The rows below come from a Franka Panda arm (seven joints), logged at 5 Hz.
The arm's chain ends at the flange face. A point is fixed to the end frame.
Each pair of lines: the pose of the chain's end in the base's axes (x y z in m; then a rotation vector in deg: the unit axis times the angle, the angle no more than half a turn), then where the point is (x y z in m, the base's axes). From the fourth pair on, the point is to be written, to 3 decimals.
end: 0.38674 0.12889 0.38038 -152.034 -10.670 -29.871
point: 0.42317 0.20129 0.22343
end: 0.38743 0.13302 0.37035 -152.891 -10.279 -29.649
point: 0.42358 0.20317 0.21231
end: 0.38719 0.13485 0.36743 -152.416 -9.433 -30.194
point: 0.42485 0.20615 0.21026
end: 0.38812 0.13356 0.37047 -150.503 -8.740 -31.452
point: 0.429 0.210 0.216
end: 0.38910 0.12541 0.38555 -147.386 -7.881 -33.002
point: 0.433 0.209 0.236
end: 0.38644 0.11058 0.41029 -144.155 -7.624 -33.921
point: 0.433 0.202 0.267
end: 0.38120 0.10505 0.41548 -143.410 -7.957 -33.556
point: 0.427 0.199 0.273
